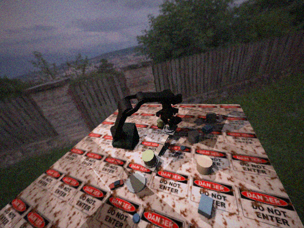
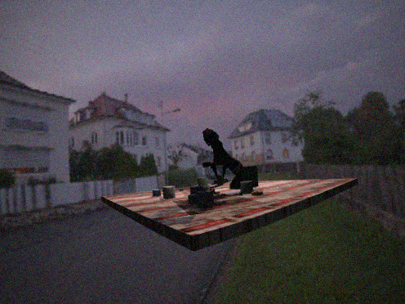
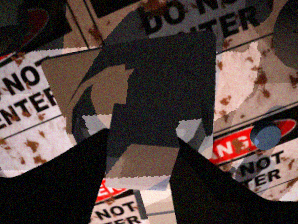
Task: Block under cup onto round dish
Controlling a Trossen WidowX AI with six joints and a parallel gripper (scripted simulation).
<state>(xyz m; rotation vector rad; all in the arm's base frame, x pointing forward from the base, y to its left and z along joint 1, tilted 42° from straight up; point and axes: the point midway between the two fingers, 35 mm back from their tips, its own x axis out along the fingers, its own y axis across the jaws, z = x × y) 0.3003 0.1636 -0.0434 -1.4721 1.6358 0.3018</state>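
The round dish lies 7 cm behind my gripper tip, 38 cm to the right of it and 9 cm below it. Also, from my gripper tip: grey cylinder 28 cm ahead, 24 cm to the left, 5 cm below; olive cup 10 cm behind, 12 cm to the left, 5 cm below; tan cylinder 24 cm ahead, 21 cm to the right, 5 cm below.
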